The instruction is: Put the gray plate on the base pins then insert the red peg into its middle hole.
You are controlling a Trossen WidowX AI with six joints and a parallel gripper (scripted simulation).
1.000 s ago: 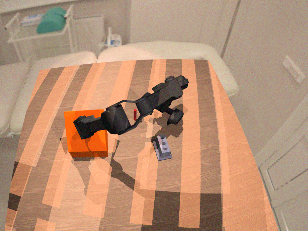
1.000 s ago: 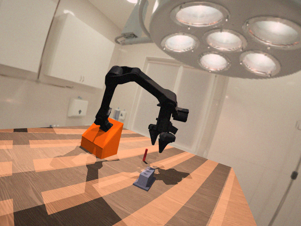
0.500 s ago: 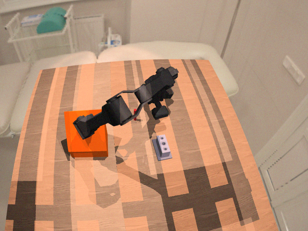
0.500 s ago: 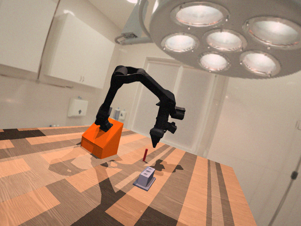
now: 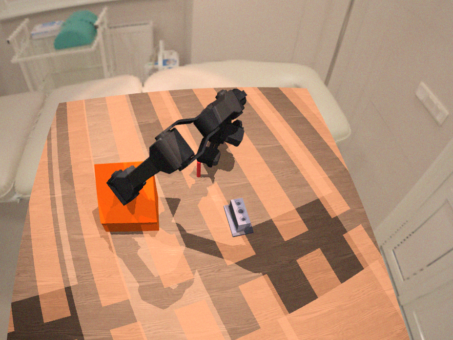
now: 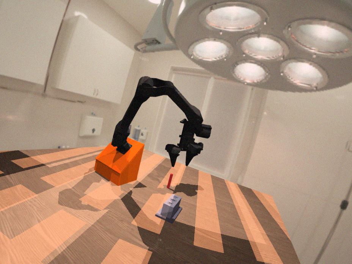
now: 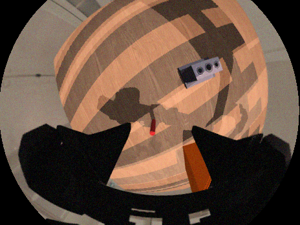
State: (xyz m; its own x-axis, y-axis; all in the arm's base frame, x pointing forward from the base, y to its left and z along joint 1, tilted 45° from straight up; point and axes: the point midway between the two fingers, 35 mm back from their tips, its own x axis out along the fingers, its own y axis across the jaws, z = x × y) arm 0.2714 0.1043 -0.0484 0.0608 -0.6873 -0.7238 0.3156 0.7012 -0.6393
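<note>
The red peg is 5 cm behind my gripper tip, 3 cm to the left of it and 11 cm below it. Round my gripper tip: base: 8 cm ahead, 15 cm to the right, 14 cm below; gray plate: 8 cm ahead, 15 cm to the right, 10 cm below.
</note>
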